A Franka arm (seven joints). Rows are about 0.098 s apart.
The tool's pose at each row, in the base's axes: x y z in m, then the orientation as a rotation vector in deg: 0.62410 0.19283 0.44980 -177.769 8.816 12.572; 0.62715 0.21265 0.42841 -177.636 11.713 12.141; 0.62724 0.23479 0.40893 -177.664 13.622 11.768; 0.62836 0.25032 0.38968 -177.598 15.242 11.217; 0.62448 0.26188 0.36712 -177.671 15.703 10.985; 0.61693 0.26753 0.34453 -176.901 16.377 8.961; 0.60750 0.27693 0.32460 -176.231 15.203 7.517; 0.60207 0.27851 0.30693 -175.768 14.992 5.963; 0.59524 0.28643 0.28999 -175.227 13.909 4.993; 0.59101 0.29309 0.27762 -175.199 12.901 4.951; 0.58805 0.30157 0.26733 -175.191 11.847 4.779; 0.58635 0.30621 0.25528 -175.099 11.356 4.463; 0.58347 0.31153 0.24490 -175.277 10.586 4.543; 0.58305 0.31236 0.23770 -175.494 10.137 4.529
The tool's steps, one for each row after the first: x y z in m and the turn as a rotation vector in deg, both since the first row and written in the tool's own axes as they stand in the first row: 0.00412 -0.01959 0.02142 0.142 0.295 1.854; 0.00484 -0.04122 0.04145 0.103 0.558 3.079; 0.00717 -0.05639 0.06088 0.165 0.923 4.113; 0.00543 -0.06705 0.08414 0.095 1.083 4.408; 0.00065 -0.07145 0.10774 1.007 2.318 4.811; -0.00673 -0.07945 0.12910 1.835 3.178 4.026; -0.00972 -0.08012 0.14739 2.413 4.144 3.865; -0.01482 -0.08696 0.16538 3.051 4.722 3.140; -0.01787 -0.09291 0.17844 3.111 4.736 2.480; -0.02015 -0.10084 0.18933 3.154 4.836 1.789; -0.02056 -0.10504 0.20165 3.274 5.030 1.462; -0.02244 -0.10983 0.21250 3.104 4.982 0.965; -0.02192 -0.11047 0.21971 2.894 5.001 0.678
